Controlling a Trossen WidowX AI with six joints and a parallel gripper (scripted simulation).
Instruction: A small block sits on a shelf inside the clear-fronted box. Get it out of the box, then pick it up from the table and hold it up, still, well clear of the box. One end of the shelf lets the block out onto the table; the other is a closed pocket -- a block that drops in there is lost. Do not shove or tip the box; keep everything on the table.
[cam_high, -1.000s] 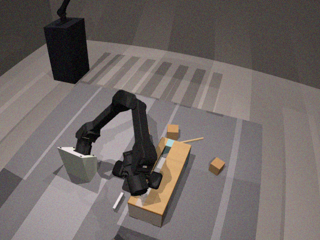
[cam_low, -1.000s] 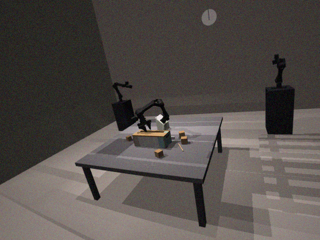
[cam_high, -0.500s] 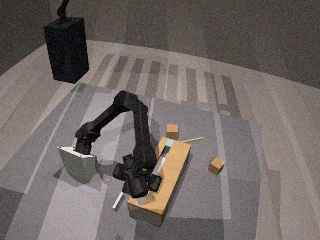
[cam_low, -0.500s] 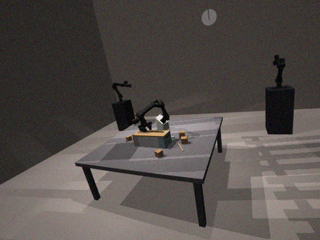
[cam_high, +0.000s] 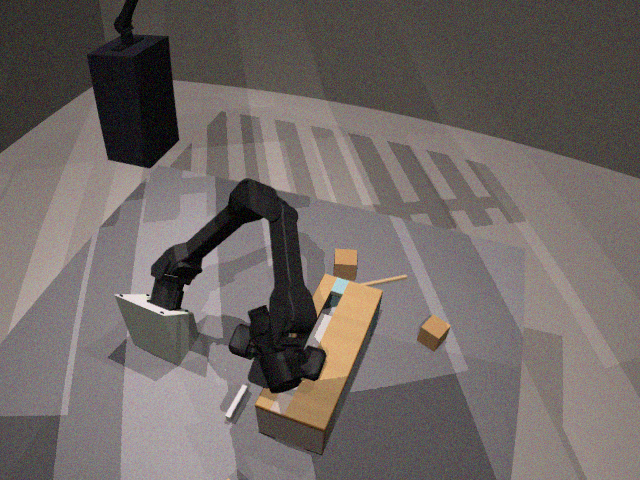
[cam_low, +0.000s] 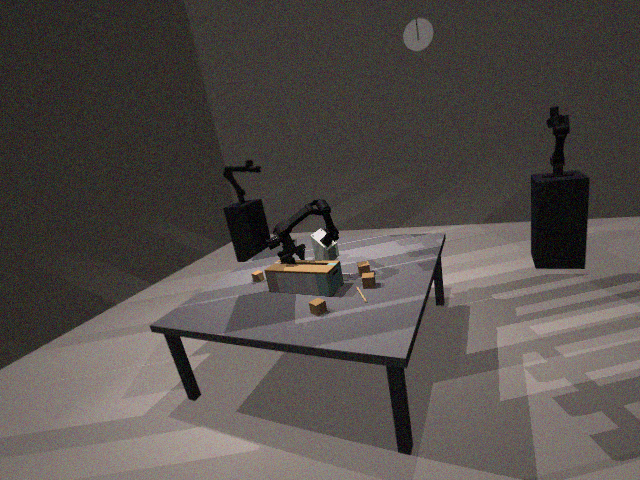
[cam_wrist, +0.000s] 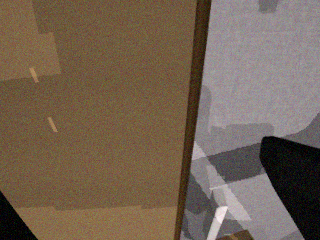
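My gripper tip is now 5 cm short of the blue block and 3 cm to the right of it. Also, from my gripper tip: thin wooden stick (12 cm ahead, 38 cm to the left, 9 cm below); then long tan box (3 cm ahead, 6 cm to the left, 3 cm below).
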